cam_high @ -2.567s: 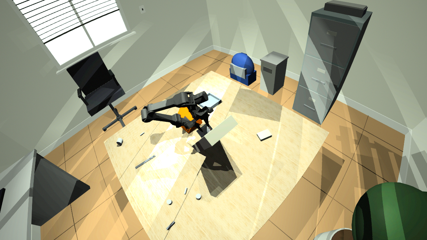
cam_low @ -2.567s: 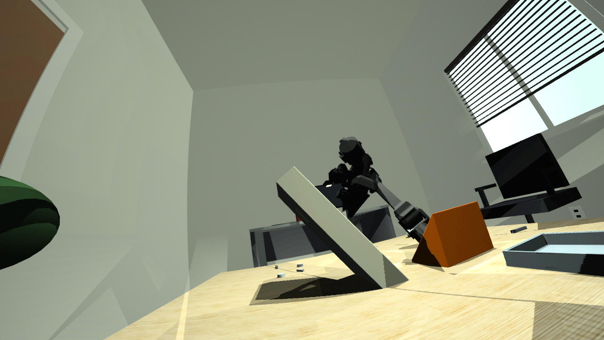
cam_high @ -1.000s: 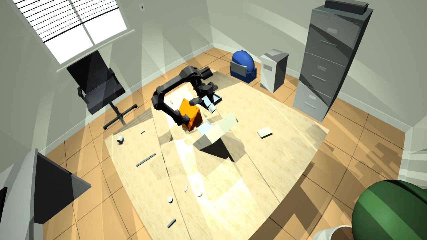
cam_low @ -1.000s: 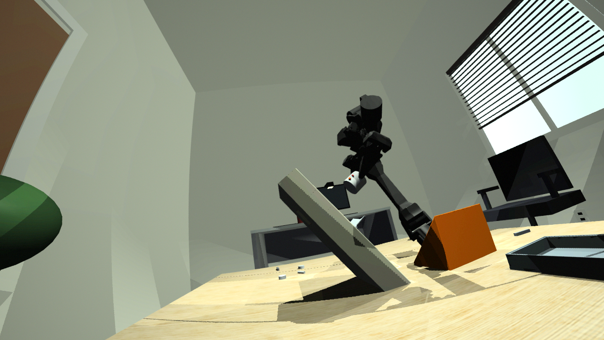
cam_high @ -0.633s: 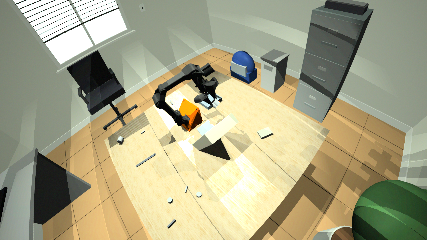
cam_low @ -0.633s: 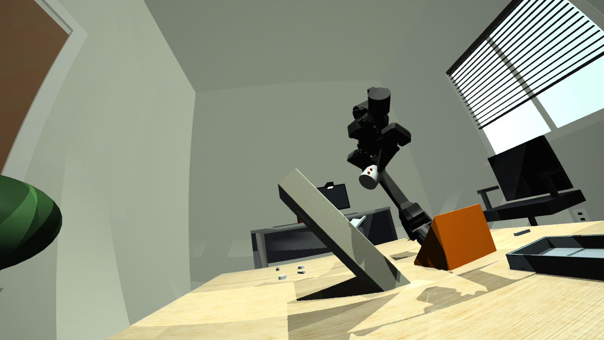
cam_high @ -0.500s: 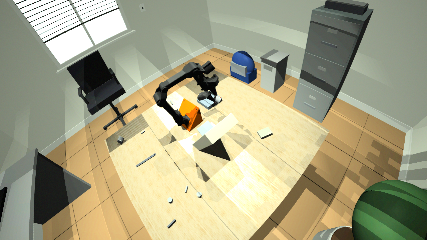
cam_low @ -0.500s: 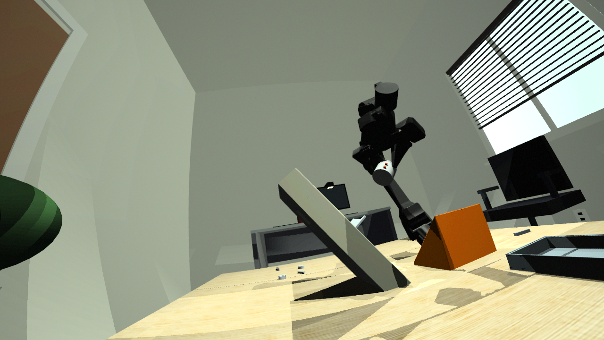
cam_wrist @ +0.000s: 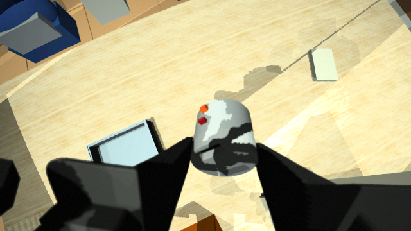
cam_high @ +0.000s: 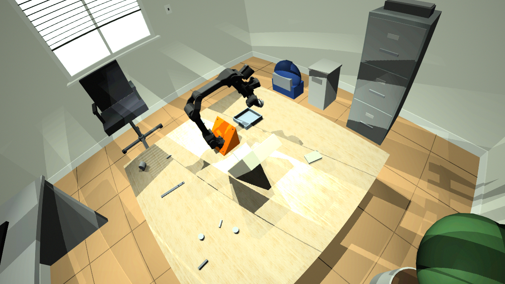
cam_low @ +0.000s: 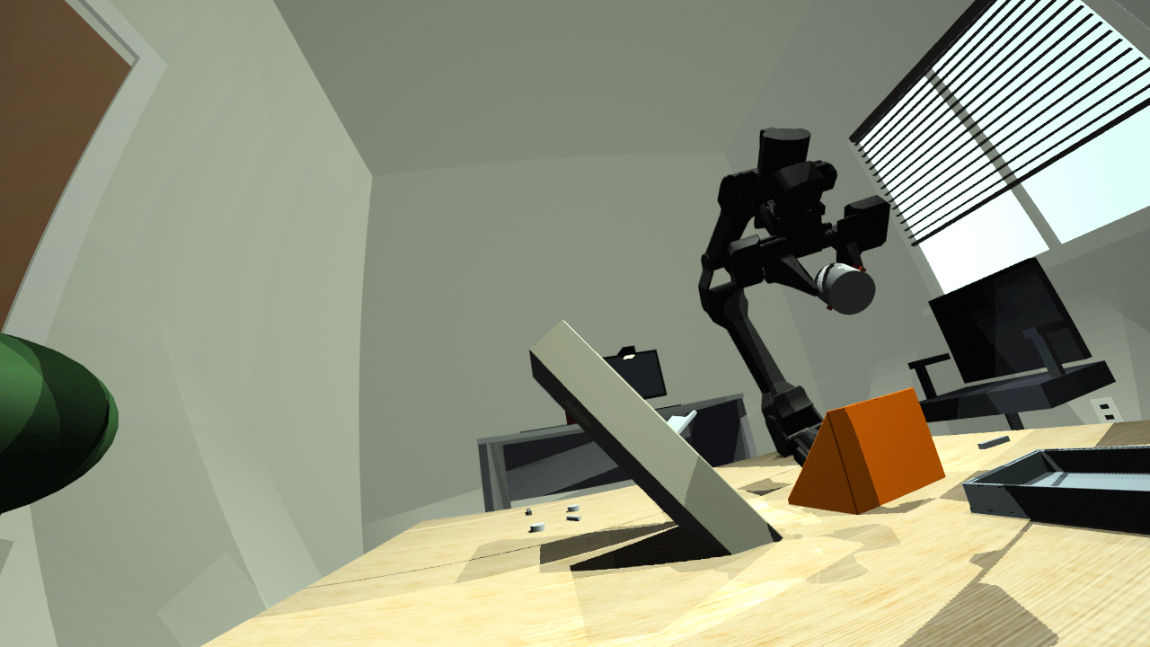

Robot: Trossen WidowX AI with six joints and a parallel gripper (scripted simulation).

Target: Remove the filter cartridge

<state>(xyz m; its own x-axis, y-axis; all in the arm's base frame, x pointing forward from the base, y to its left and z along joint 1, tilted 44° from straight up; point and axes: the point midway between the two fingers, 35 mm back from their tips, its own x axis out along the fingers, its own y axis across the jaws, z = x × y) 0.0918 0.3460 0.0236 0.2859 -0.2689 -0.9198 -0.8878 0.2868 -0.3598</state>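
Right now the grey-blue tray is 250 mm below my gripper tip, 190 mm behind it and 30 mm to the left of it. From my gripper tip the other things lie so: round filter cartridge right at my gripper tip; then flat white block 350 mm ahead, 260 mm below, 80 mm to the left; then pale service panel 240 mm to the right, 190 mm ahead, 110 mm below.
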